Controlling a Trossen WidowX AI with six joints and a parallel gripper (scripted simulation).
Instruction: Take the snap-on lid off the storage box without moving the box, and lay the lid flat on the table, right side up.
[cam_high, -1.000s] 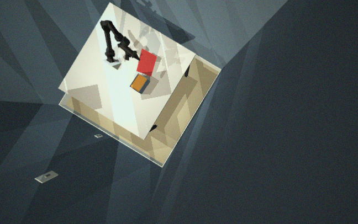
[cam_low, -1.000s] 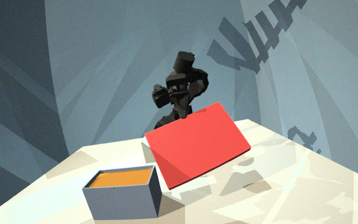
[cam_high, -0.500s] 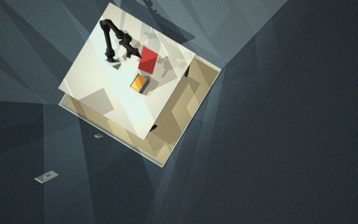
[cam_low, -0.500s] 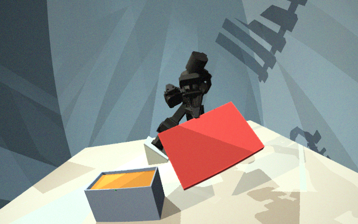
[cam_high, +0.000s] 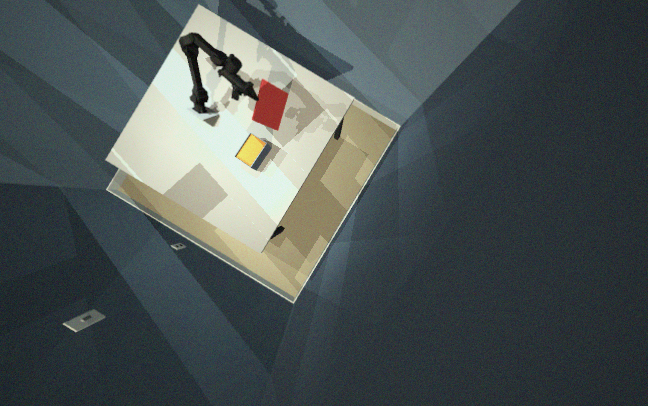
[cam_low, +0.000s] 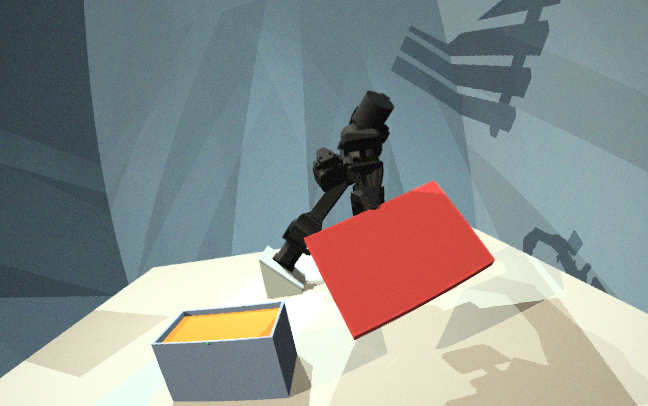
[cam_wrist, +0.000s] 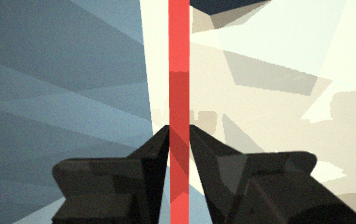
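Now: the red lid 6 cm ahead of my gripper tip, 5 cm below it and 3 cm to the left of it. Also, from my gripper tip: grey-blue storage box: 27 cm to the right, 18 cm below, 7 cm ahead.
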